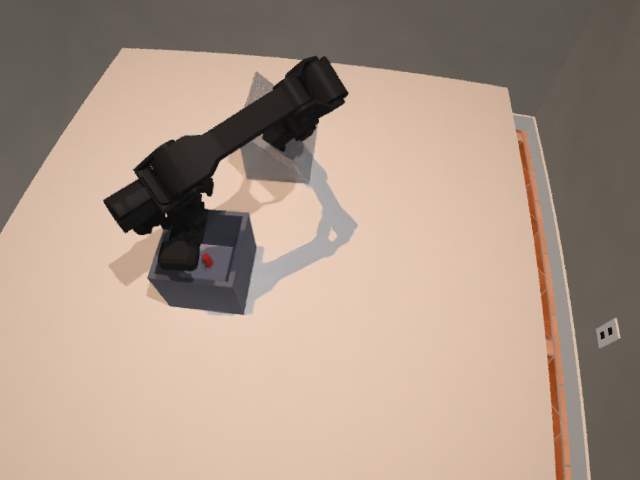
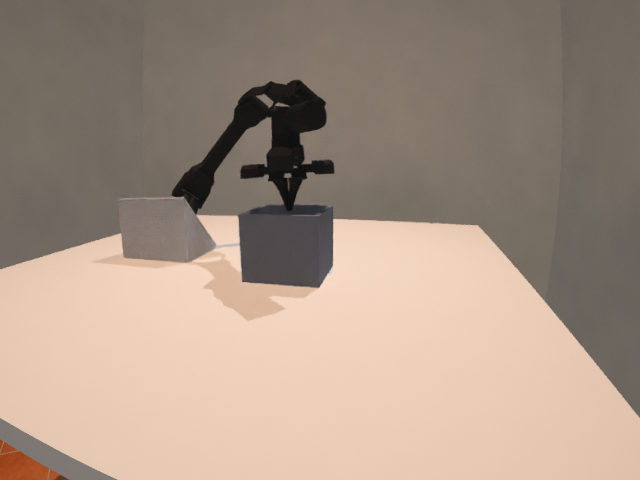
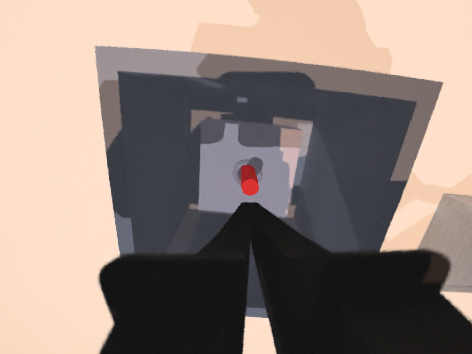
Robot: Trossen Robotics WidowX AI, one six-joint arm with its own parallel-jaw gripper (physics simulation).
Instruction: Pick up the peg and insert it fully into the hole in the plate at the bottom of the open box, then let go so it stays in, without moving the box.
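Places are measured from the arm's base along level axes (x ahead, y left, z up), in millimetres.
Where they show: gripper, between the fingertips: (image 1: 197, 245) (image 2: 289, 211) (image 3: 248, 209); arm's base, origin of its link: (image 1: 274, 135) (image 2: 179, 218).
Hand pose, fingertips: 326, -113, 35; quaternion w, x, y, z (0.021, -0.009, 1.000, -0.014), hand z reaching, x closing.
Note:
Each offset is from my fingertips to the centre of the thing, as dx, dy, dz. "*": to the spot under its first point. Level surfaces: height alone.
The red peg {-3, +5, -87} (image 1: 207, 259) (image 3: 249, 180) stands up out of the plate {-2, +4, -101} (image 1: 222, 260) (image 3: 215, 180) at the bottom of the open box, leaning a little. Its lower end is at the ringed hole {* +7, +1, -76} (image 3: 237, 171), and a good part of its length shows above the plate. The dark blue-grey box {-2, +5, -66} (image 1: 206, 296) (image 2: 281, 250) (image 3: 150, 61) stands upright on the table. My gripper (image 2: 290, 208) (image 3: 248, 209) is shut with its fingertips together and empty. Its tips are at the height of the box's rim, above the peg and apart from it. How deep the peg sits cannot be told.
A grey wedge-shaped block (image 1: 273, 167) (image 2: 155, 229) (image 3: 452, 240) stands on the table near the arm's base, beside the box. The box's four walls surround the peg and plate. The pale table {dz -135} (image 1: 361, 335) (image 2: 361, 361) carries the arm's shadow.

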